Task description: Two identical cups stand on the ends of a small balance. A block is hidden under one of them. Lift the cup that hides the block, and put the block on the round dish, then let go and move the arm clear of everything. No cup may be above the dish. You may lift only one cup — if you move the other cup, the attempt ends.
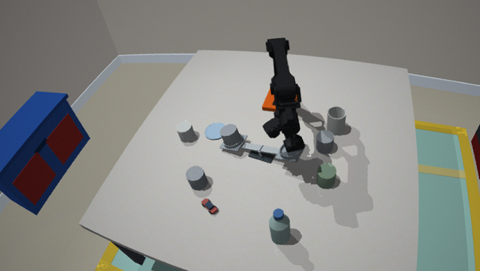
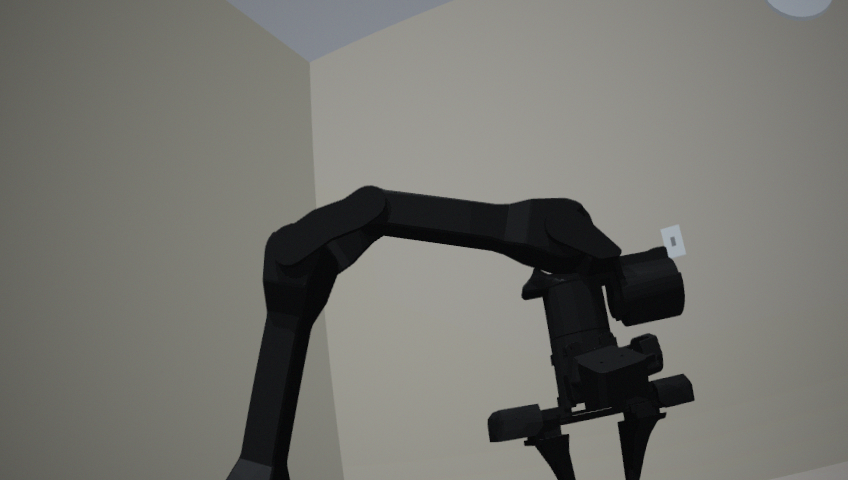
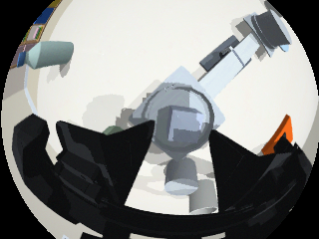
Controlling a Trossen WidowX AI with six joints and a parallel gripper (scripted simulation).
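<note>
Right now my gripper tip is 2 cm above the grey block. The rest, counted from my gripper tip: bottle: 31 cm ahead, 6 cm to the left, 1 cm above; then toy car: 27 cm ahead, 23 cm to the right, 9 cm below; then green cylinder: 4 cm ahead, 14 cm to the left, 7 cm below.
</note>
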